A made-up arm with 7 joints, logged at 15 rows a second.
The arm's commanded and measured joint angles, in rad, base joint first. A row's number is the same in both.
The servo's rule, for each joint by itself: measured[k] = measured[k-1] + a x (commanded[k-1-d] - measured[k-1]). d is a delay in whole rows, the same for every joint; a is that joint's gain. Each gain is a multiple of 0.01, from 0.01 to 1. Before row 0 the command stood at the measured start. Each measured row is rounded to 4 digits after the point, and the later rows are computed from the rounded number. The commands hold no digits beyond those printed.
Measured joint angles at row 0:
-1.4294, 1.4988, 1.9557, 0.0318, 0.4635, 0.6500, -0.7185
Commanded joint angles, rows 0 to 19:
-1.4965, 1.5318, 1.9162, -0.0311, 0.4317, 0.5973, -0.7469
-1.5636, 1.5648, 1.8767, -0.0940, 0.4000, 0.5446, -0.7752
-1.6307, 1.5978, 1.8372, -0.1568, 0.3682, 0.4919, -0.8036
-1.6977, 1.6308, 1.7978, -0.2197, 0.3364, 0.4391, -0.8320
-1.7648, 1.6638, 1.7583, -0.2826, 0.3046, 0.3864, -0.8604
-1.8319, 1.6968, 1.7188, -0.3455, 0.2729, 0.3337, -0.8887
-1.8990, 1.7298, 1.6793, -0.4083, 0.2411, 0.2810, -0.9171
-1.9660, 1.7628, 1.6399, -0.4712, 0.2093, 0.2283, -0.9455
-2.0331, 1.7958, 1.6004, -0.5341, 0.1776, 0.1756, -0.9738
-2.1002, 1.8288, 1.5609, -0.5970, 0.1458, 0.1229, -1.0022
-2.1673, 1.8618, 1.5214, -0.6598, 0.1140, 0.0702, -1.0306
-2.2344, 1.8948, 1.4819, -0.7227, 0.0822, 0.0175, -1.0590
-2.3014, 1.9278, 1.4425, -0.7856, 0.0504, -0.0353, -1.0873
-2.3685, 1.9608, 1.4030, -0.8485, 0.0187, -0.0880, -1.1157
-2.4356, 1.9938, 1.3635, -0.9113, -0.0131, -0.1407, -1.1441
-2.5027, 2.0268, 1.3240, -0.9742, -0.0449, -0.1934, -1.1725
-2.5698, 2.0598, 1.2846, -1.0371, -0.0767, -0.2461, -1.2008
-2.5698, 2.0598, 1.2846, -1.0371, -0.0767, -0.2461, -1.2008
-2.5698, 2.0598, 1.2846, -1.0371, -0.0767, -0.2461, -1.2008
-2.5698, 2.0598, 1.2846, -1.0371, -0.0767, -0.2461, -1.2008
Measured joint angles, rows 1 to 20:
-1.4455, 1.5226, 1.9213, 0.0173, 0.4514, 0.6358, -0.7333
-1.4738, 1.5530, 1.8825, -0.0083, 0.4319, 0.6112, -0.7551
-1.5115, 1.5853, 1.8431, -0.0425, 0.4077, 0.5790, -0.7803
-1.5562, 1.6181, 1.8037, -0.0833, 0.3806, 0.5412, -0.8072
-1.6063, 1.6510, 1.7642, -0.1291, 0.3517, 0.4994, -0.8349
-1.6604, 1.6840, 1.7247, -0.1789, 0.3218, 0.4547, -0.8629
-1.7177, 1.7170, 1.6852, -0.2317, 0.2911, 0.4078, -0.8911
-1.7773, 1.7500, 1.6458, -0.2868, 0.2600, 0.3593, -0.9194
-1.8387, 1.7830, 1.6063, -0.3437, 0.2287, 0.3097, -0.9477
-1.9015, 1.8160, 1.5668, -0.4020, 0.1972, 0.2593, -0.9760
-1.9653, 1.8490, 1.5273, -0.4613, 0.1656, 0.2082, -1.0044
-2.0299, 1.8820, 1.4878, -0.5214, 0.1339, 0.1567, -1.0328
-2.0951, 1.9150, 1.4484, -0.5822, 0.1022, 0.1049, -1.0611
-2.1607, 1.9480, 1.4089, -0.6434, 0.0705, 0.0528, -1.0895
-2.2267, 1.9810, 1.3694, -0.7050, 0.0387, 0.0006, -1.1179
-2.2929, 2.0140, 1.3299, -0.7669, 0.0069, -0.0518, -1.1463
-2.3594, 2.0470, 1.2905, -0.8290, -0.0249, -0.1043, -1.1746
-2.4099, 2.0562, 1.2854, -0.8769, -0.0446, -0.1426, -1.1882
-2.4483, 2.0588, 1.2847, -0.9137, -0.0568, -0.1705, -1.1948
-2.4775, 2.0595, 1.2846, -0.9421, -0.0644, -0.1909, -1.1979
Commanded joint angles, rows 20 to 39:
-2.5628, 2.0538, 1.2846, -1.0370, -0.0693, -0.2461, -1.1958
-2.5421, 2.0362, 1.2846, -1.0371, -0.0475, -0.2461, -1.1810
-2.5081, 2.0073, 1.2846, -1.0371, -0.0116, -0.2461, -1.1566
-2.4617, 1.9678, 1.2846, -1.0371, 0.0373, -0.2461, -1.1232
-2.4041, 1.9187, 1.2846, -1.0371, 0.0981, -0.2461, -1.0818
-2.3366, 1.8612, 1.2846, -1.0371, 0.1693, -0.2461, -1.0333
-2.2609, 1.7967, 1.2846, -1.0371, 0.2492, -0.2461, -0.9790
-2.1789, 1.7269, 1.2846, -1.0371, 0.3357, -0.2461, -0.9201
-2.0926, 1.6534, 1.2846, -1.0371, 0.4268, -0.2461, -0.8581
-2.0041, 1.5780, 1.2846, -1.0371, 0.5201, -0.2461, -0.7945
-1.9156, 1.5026, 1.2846, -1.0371, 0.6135, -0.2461, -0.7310
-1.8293, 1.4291, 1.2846, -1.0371, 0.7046, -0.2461, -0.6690
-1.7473, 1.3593, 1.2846, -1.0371, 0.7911, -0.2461, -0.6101
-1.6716, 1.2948, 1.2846, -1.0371, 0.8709, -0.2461, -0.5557
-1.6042, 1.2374, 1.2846, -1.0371, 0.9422, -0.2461, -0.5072
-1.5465, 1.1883, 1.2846, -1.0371, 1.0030, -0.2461, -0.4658
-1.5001, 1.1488, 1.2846, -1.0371, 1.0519, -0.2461, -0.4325
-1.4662, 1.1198, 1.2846, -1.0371, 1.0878, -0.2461, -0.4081
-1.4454, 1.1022, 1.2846, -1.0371, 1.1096, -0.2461, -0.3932
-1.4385, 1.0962, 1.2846, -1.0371, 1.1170, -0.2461, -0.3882
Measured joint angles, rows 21 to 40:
-2.4980, 2.0554, 1.2846, -0.9639, -0.0663, -0.2058, -1.1968
-2.5086, 2.0416, 1.2846, -0.9807, -0.0592, -0.2167, -1.1886
-2.5085, 2.0169, 1.2846, -0.9937, -0.0411, -0.2246, -1.1720
-2.4973, 1.9815, 1.2846, -1.0037, -0.0113, -0.2304, -1.1466
-2.4749, 1.9363, 1.2846, -1.0114, 0.0303, -0.2346, -1.1129
-2.4417, 1.8822, 1.2846, -1.0173, 0.0831, -0.2377, -1.0715
-2.3983, 1.8206, 1.2846, -1.0219, 0.1462, -0.2400, -1.0234
-2.3456, 1.7531, 1.2846, -1.0254, 0.2182, -0.2416, -0.9697
-2.2849, 1.6813, 1.2846, -1.0281, 0.2975, -0.2428, -0.9117
-2.2175, 1.6069, 1.2846, -1.0302, 0.3821, -0.2437, -0.8508
-2.1450, 1.5318, 1.2846, -1.0318, 0.4700, -0.2443, -0.7885
-2.0692, 1.4579, 1.2846, -1.0330, 0.5591, -0.2448, -0.7264
-1.9919, 1.3869, 1.2846, -1.0339, 0.6473, -0.2452, -0.6659
-1.9150, 1.3206, 1.2846, -1.0346, 0.7323, -0.2454, -0.6086
-1.8404, 1.2607, 1.2846, -1.0352, 0.8121, -0.2456, -0.5559
-1.7699, 1.2086, 1.2846, -1.0356, 0.8846, -0.2457, -0.5090
-1.7051, 1.1655, 1.2846, -1.0359, 0.9482, -0.2458, -0.4692
-1.6478, 1.1326, 1.2846, -1.0362, 1.0012, -0.2459, -0.4374
-1.5992, 1.1107, 1.2846, -1.0364, 1.0424, -0.2460, -0.4144
-1.5606, 1.1003, 1.2846, -1.0366, 1.0707, -0.2460, -0.4008

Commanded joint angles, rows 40 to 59:
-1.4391, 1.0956, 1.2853, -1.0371, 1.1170, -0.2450, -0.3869
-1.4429, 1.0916, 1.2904, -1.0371, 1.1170, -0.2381, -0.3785
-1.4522, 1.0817, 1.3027, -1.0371, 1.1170, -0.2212, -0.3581
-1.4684, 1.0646, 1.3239, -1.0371, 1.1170, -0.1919, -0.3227
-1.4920, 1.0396, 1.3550, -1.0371, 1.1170, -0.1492, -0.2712
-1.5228, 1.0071, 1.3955, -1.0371, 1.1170, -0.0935, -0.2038
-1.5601, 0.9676, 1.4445, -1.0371, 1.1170, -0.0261, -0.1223
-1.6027, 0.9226, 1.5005, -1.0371, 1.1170, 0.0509, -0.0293
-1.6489, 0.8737, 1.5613, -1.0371, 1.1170, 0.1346, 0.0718
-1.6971, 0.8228, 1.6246, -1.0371, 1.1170, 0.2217, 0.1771
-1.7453, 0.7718, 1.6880, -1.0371, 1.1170, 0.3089, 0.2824
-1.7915, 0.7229, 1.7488, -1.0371, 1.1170, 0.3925, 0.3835
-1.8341, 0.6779, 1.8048, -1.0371, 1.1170, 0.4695, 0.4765
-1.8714, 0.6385, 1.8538, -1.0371, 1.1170, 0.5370, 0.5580
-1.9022, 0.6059, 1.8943, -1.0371, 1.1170, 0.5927, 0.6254
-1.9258, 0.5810, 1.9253, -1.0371, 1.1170, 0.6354, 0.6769
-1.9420, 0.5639, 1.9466, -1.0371, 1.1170, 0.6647, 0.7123
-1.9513, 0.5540, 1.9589, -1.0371, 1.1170, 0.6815, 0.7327
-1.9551, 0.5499, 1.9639, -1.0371, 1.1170, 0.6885, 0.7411
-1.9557, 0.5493, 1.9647, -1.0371, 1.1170, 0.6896, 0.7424
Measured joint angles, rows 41 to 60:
-1.5314, 1.0969, 1.2852, -1.0367, 1.0883, -0.2457, -0.3936
-1.5102, 1.0931, 1.2897, -1.0368, 1.0992, -0.2436, -0.3857
-1.4963, 1.0849, 1.3010, -1.0369, 1.1060, -0.2376, -0.3713
-1.4896, 1.0703, 1.3209, -1.0369, 1.1102, -0.2253, -0.3460
-1.4902, 1.0482, 1.3506, -1.0369, 1.1128, -0.2048, -0.3071
-1.4980, 1.0186, 1.3897, -1.0369, 1.1144, -0.1747, -0.2534
-1.5129, 0.9819, 1.4374, -1.0369, 1.1154, -0.1346, -0.1852
-1.5345, 0.9392, 1.4923, -1.0369, 1.1160, -0.0845, -0.1041
-1.5620, 0.8920, 1.5523, -1.0369, 1.1164, -0.0253, -0.0126
-1.5944, 0.8422, 1.6152, -1.0369, 1.1166, 0.0414, 0.0860
-1.6306, 0.7915, 1.6785, -1.0369, 1.1168, 0.1136, 0.1881
-1.6692, 0.7421, 1.7397, -1.0369, 1.1169, 0.1889, 0.2897
-1.7088, 0.6959, 1.7963, -1.0369, 1.1169, 0.2647, 0.3868
-1.7478, 0.6546, 1.8463, -1.0369, 1.1169, 0.3382, 0.4758
-1.7849, 0.6195, 1.8881, -1.0369, 1.1169, 0.4069, 0.5536
-1.8187, 0.5918, 1.9205, -1.0369, 1.1169, 0.4686, 0.6177
-1.8483, 0.5717, 1.9432, -1.0369, 1.1169, 0.5215, 0.6669
-1.8730, 0.5590, 1.9569, -1.0369, 1.1169, 0.5647, 0.7011
-1.8927, 0.5524, 1.9630, -1.0369, 1.1169, 0.5981, 0.7219
-1.9078, 0.5502, 1.9645, -1.0369, 1.1169, 0.6228, 0.7326

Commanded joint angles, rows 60 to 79:
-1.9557, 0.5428, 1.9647, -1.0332, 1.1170, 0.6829, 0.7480
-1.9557, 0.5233, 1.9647, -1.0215, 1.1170, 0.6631, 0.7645
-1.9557, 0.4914, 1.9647, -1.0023, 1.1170, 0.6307, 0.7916
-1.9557, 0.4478, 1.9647, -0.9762, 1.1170, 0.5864, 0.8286
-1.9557, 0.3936, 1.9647, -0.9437, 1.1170, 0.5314, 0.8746
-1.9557, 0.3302, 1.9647, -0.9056, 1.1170, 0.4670, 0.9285
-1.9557, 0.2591, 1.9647, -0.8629, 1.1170, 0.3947, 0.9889
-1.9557, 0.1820, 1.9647, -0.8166, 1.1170, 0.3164, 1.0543
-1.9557, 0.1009, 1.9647, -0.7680, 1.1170, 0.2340, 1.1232
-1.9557, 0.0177, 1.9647, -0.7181, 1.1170, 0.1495, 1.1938
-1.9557, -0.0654, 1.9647, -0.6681, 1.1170, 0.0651, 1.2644
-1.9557, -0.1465, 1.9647, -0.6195, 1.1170, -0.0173, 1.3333
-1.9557, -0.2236, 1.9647, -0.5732, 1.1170, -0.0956, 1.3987
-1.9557, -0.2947, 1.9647, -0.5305, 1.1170, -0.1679, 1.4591
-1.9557, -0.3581, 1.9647, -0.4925, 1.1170, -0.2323, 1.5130
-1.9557, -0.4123, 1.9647, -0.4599, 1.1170, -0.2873, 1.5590
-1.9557, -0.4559, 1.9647, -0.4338, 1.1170, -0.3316, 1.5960
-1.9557, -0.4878, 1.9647, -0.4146, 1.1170, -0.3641, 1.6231
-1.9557, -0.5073, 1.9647, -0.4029, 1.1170, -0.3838, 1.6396
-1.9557, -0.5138, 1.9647, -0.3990, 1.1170, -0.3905, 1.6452
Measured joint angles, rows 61 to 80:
-1.9193, 0.5449, 1.9647, -1.0360, 1.1169, 0.6390, 0.7406
-1.9280, 0.5293, 1.9647, -1.0327, 1.1169, 0.6455, 0.7530
-1.9346, 0.5020, 1.9647, -1.0257, 1.1169, 0.6415, 0.7731
-1.9397, 0.4630, 1.9647, -1.0143, 1.1169, 0.6266, 0.8020
-1.9435, 0.4130, 1.9647, -0.9981, 1.1169, 0.6009, 0.8398
-1.9464, 0.3534, 1.9647, -0.9768, 1.1169, 0.5647, 0.8859
-1.9486, 0.2855, 1.9647, -0.9506, 1.1169, 0.5188, 0.9395
-1.9503, 0.2110, 1.9647, -0.9198, 1.1169, 0.4642, 0.9992
-1.9516, 0.1317, 1.9647, -0.8849, 1.1169, 0.4020, 1.0637
-1.9526, 0.0496, 1.9647, -0.8465, 1.1169, 0.3338, 1.1314
-1.9533, -0.0332, 1.9647, -0.8055, 1.1169, 0.2613, 1.2006
-1.9539, -0.1148, 1.9647, -0.7627, 1.1169, 0.1861, 1.2696
-1.9543, -0.1931, 1.9647, -0.7191, 1.1169, 0.1100, 1.3367
-1.9546, -0.2663, 1.9647, -0.6757, 1.1169, 0.0350, 1.4003
-1.9549, -0.3324, 1.9647, -0.6336, 1.1169, -0.0372, 1.4589
-1.9551, -0.3899, 1.9647, -0.5936, 1.1169, -0.1047, 1.5110
-1.9552, -0.4374, 1.9647, -0.5568, 1.1169, -0.1660, 1.5552
-1.9553, -0.4737, 1.9647, -0.5241, 1.1169, -0.2195, 1.5905
-1.9554, -0.4979, 1.9647, -0.4962, 1.1169, -0.2639, 1.6160
-1.9555, -0.5093, 1.9647, -0.4738, 1.1169, -0.2981, 1.6312

